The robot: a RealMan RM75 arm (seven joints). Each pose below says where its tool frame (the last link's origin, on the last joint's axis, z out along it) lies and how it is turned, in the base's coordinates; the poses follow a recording.
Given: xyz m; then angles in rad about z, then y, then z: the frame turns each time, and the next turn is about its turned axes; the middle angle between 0 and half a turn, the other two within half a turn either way.
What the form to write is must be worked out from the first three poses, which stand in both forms.
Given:
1: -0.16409 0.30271 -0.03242 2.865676 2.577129 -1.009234
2: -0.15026 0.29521 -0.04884 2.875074 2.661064 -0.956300
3: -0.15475 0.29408 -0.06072 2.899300 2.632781 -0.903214
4: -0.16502 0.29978 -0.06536 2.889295 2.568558 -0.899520
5: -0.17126 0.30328 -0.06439 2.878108 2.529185 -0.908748
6: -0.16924 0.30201 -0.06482 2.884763 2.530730 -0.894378
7: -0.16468 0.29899 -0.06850 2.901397 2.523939 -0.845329
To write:
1: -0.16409 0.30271 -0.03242 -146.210 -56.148 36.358
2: -0.15026 0.29521 -0.04884 -151.603 -54.463 32.317
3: -0.15475 0.29408 -0.06072 -151.847 -52.090 35.083
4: -0.16502 0.29978 -0.06536 -149.376 -50.101 38.932
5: -0.17126 0.30328 -0.06439 -147.478 -49.304 40.956
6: -0.16924 0.30201 -0.06482 -147.952 -48.828 41.208
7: -0.16468 0.29899 -0.06850 -149.116 -46.547 42.675
